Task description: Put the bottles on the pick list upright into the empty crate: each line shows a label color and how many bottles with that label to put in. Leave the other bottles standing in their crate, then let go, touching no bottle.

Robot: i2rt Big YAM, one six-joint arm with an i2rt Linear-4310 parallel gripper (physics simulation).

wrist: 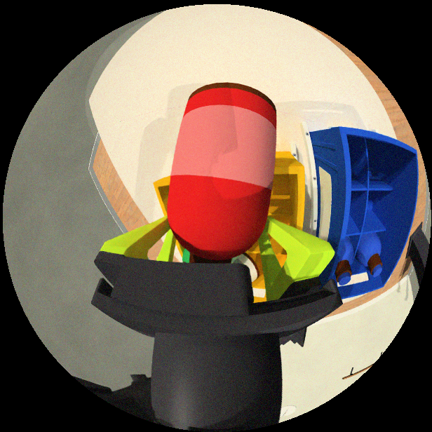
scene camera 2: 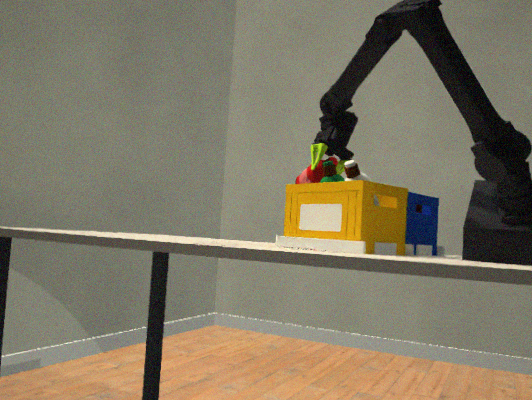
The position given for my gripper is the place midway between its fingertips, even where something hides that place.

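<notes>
A red bottle (wrist: 221, 177) is here in the scene, and so is a blue-capped bottle (wrist: 369, 247). As for my gripper (scene camera 2: 322, 176), I see it in the wrist view too, my gripper (wrist: 216, 217).
</notes>
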